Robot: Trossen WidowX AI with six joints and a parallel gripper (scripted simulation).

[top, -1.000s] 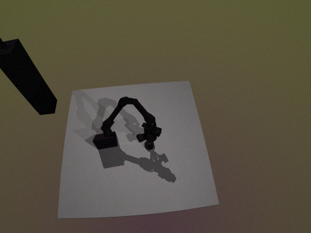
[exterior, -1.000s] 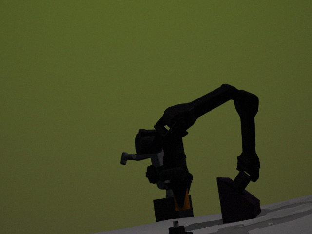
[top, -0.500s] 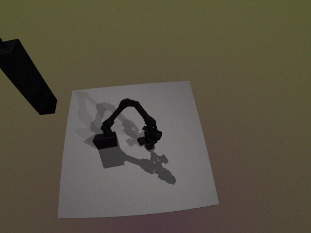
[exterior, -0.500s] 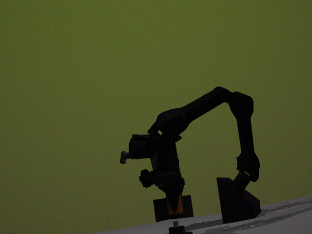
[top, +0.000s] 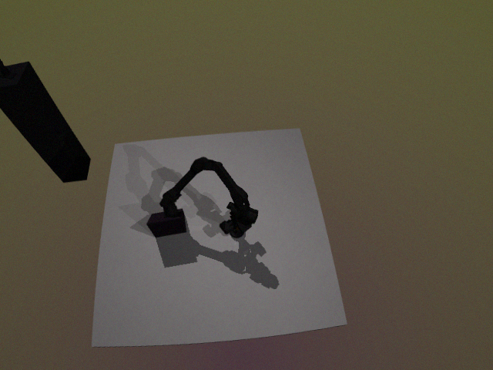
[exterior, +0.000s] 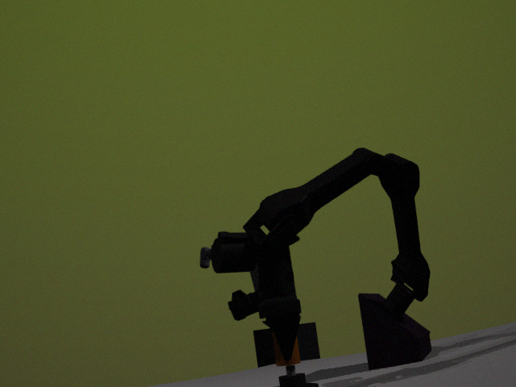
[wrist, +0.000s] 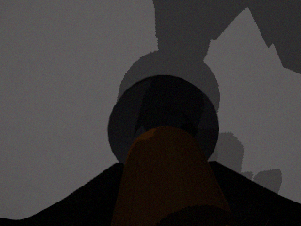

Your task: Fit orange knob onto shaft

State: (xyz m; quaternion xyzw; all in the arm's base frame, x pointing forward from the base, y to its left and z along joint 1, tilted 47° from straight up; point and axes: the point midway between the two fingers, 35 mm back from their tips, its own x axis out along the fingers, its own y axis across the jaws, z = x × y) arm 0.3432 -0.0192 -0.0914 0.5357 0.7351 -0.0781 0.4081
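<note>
My gripper tip is 4 cm above the round pedestal. From my gripper tip the other things lie so: orange knob: 3 cm above.
</note>
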